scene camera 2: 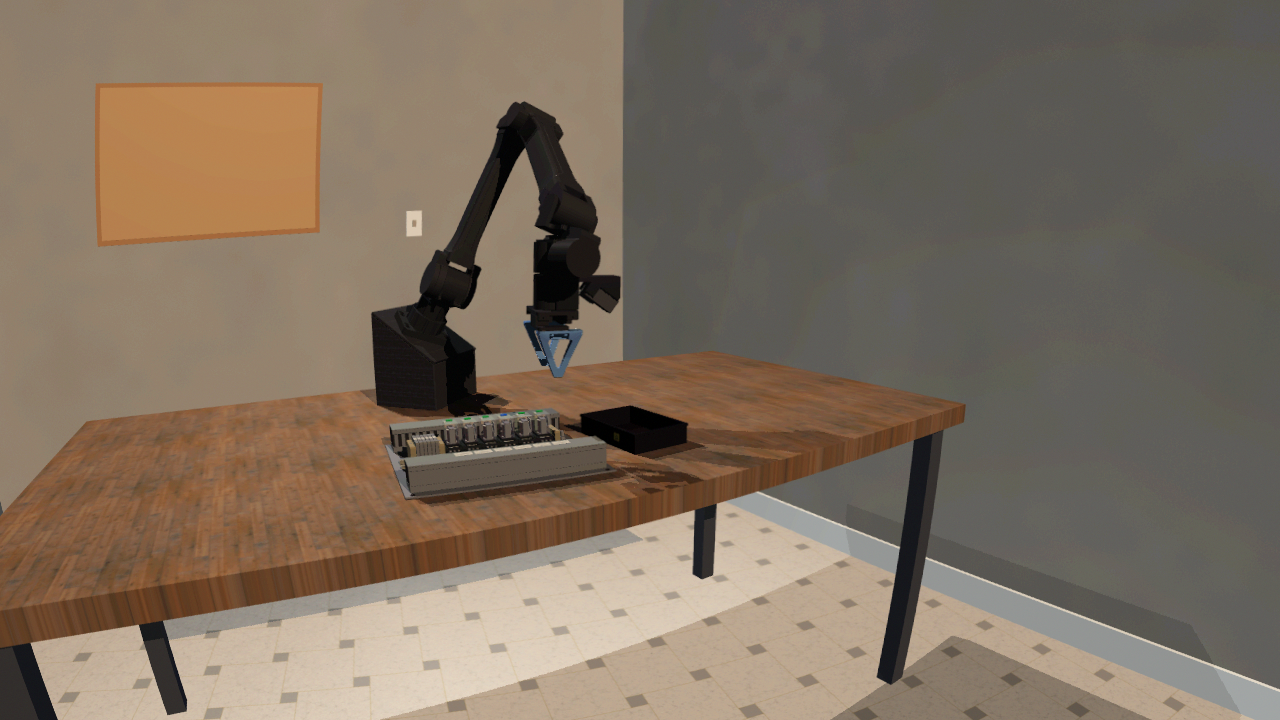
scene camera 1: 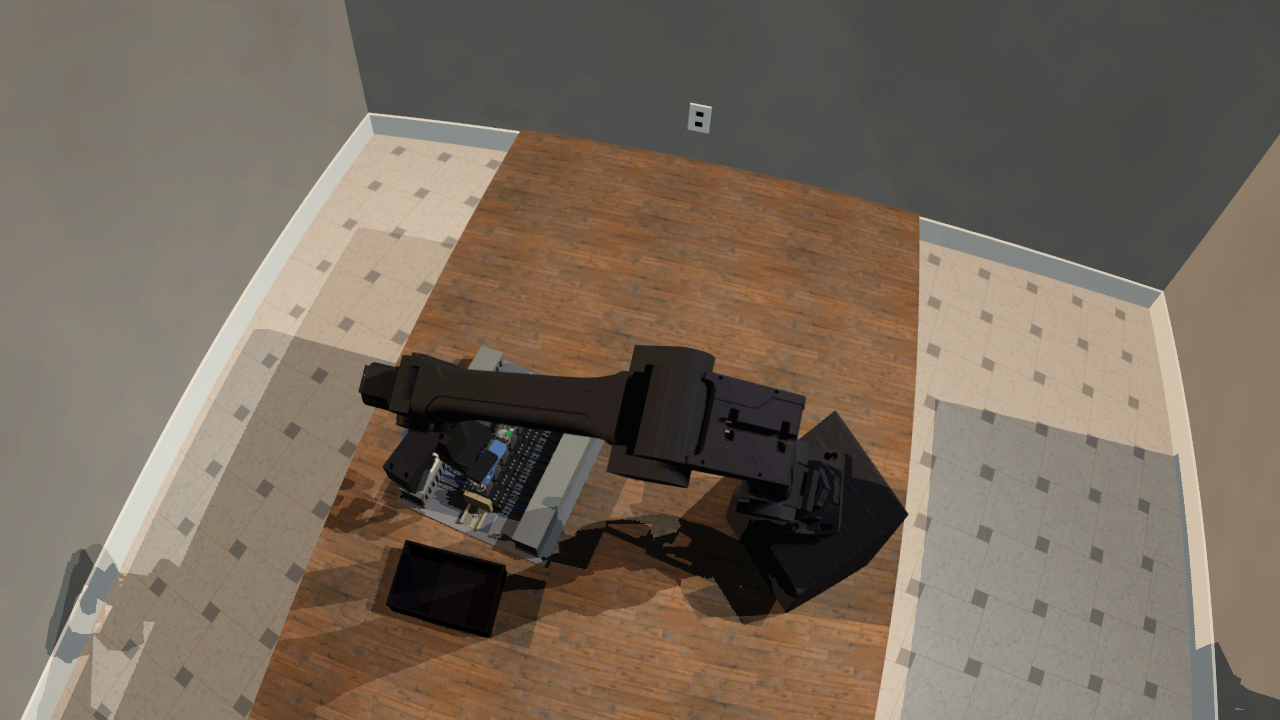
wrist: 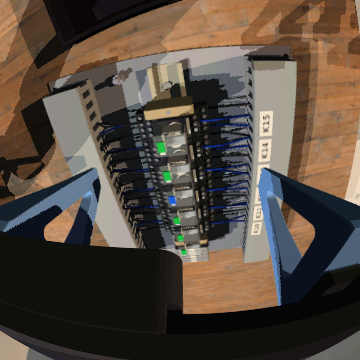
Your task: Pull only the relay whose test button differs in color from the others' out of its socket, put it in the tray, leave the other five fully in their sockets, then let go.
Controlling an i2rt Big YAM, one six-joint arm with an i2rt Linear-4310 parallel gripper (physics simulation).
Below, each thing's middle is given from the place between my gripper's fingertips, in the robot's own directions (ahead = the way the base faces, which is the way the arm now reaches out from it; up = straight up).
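The socket panel (scene camera 1: 447,505) is 2 cm behind my hand, 10 cm to the right of it and 13 cm below it. As for the tan end block (wrist: 182,105), my hand is 1 cm past it and 11 cm above it. Going by their middles, the tan end block is the nearest to my hand of the things named here.
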